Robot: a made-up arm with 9 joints. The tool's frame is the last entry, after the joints. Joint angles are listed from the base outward.
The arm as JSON. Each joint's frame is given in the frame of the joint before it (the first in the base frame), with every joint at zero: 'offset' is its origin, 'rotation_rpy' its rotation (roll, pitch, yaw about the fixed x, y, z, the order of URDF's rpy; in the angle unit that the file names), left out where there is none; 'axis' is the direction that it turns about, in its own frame. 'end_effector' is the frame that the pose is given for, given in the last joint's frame.
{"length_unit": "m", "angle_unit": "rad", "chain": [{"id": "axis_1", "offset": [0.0, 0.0, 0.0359], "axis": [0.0, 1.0, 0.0]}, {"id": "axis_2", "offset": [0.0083, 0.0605, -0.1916], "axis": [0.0, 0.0, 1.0]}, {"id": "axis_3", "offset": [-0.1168, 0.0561, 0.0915], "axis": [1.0, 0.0, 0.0]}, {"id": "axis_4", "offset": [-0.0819, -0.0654, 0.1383], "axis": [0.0, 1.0, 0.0]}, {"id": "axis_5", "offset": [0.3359, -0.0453, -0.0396], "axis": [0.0, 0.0, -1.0]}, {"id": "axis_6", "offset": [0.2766, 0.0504, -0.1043], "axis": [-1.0, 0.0, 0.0]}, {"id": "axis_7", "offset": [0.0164, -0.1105, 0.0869], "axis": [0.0, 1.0, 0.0]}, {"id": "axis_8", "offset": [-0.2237, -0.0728, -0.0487], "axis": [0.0, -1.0, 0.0]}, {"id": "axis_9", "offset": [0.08, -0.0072, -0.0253], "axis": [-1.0, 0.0, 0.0]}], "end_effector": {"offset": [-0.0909, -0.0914, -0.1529]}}
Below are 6 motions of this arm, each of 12 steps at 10 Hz.
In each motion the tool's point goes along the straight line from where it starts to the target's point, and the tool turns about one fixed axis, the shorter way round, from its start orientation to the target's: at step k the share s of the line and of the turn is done. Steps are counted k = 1, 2, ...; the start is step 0. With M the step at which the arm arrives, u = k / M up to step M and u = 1 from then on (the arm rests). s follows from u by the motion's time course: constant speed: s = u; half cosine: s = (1 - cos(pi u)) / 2; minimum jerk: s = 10 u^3 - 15 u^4 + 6 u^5.
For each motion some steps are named. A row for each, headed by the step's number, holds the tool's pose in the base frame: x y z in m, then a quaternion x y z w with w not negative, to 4 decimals.
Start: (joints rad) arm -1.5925 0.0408 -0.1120 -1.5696 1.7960 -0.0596 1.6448 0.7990 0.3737
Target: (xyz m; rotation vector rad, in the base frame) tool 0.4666 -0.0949 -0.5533 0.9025 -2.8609 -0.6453
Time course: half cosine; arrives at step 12
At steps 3, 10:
3: 0.0100 -0.0738 -0.2684 0.5734 -0.7291 0.1620 0.3367
10: 0.4308 -0.0932 -0.5309 0.3212 -0.9273 -0.1820 0.0620

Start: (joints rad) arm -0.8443 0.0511 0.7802 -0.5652 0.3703 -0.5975 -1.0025 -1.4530 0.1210
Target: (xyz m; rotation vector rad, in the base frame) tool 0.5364 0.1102 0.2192 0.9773 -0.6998 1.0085
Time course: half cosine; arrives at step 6
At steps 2, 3, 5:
2: 0.5356 0.0681 0.1989 0.5535 -0.3717 0.2814 0.6901
3: 0.5359 0.0821 0.2057 0.5183 -0.3547 0.3408 0.6996
5: 0.5363 0.1064 0.2174 0.4511 -0.3208 0.4394 0.7075

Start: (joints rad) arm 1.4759 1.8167 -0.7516 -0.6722 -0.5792 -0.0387 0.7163 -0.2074 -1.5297
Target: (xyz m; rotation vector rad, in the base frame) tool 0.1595 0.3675 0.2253 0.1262 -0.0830 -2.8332
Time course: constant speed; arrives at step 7
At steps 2, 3, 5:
2: 0.1873 0.1576 0.2458 0.3226 0.4957 0.7936 0.1429
3: 0.1817 0.1996 0.2417 0.2566 0.4152 0.8686 0.0850
5: 0.1706 0.2836 0.2335 -0.1107 -0.2312 -0.9660 0.0347

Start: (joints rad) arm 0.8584 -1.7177 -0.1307 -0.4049 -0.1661 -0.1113 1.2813 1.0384 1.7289
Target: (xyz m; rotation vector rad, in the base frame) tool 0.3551 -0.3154 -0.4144 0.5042 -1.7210 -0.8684
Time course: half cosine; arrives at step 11
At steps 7, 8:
7: 0.3050 -0.2687 -0.1255 0.4264 -0.7930 -0.2291 0.3699
8: 0.3255 -0.2878 -0.2439 0.3428 -0.7745 -0.2887 0.4465

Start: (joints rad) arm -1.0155 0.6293 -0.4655 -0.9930 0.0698 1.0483 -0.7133 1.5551 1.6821
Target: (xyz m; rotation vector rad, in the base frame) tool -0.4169 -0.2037 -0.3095 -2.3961 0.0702 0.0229
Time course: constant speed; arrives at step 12
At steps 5, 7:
5: -0.4350 -0.0765 0.0613 -0.6323 0.4265 0.1864 0.6193
7: -0.4298 -0.1129 -0.0447 -0.7464 0.3220 0.1398 0.5654

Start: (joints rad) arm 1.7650 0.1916 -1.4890 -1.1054 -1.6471 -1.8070 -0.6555 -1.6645 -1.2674
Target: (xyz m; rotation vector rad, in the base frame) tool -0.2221 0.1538 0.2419 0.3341 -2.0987 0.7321
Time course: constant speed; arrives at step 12
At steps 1, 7, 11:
1: 0.0167 0.2529 0.0675 0.4247 -0.8505 0.0600 0.3045
7: -0.1135 0.1988 0.1626 0.2716 -0.8627 0.1910 0.3815
11: -0.2004 0.1628 0.2260 0.1620 -0.8483 0.2738 0.4232

